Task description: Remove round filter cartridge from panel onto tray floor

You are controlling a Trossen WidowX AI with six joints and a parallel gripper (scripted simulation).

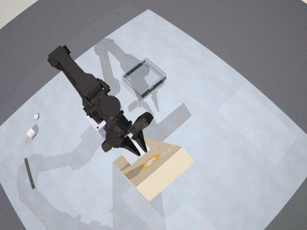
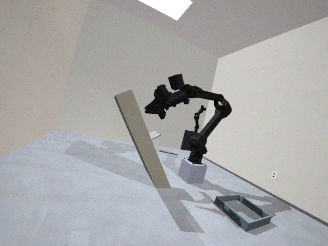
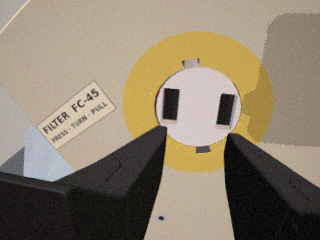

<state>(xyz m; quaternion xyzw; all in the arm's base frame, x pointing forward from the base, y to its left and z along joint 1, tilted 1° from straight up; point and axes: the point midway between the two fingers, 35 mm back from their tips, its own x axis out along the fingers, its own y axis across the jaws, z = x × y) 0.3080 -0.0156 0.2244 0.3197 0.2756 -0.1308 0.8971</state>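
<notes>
My gripper tip is now 4 cm short of the round filter cartridge and 3 cm above it. From my gripper tip the other things lie so: tray (37 cm behind, 31 cm to the left, 30 cm below).
</notes>
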